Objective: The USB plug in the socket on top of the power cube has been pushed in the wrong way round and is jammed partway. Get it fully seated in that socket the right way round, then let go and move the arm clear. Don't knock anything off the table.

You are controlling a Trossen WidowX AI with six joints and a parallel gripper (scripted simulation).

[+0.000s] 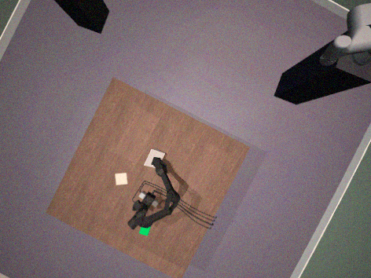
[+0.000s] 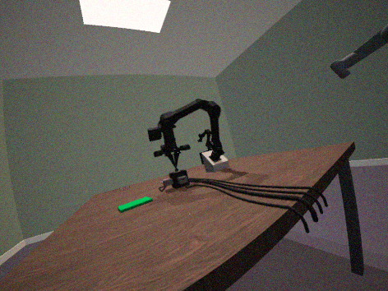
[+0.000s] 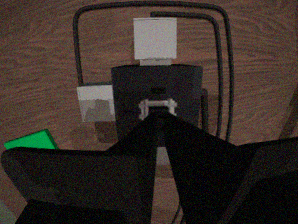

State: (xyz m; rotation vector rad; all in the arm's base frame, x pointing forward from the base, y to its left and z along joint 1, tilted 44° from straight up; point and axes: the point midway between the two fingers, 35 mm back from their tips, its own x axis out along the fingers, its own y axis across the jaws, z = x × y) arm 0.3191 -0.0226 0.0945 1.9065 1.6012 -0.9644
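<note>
Right now the USB plug is 1 cm below my gripper tip. Also, from my gripper tip: green flat block: 25 cm ahead, 6 cm to the left, 10 cm below; USB socket: 3 cm below; pale square block: 6 cm behind, 28 cm to the right, 10 cm below.
</note>
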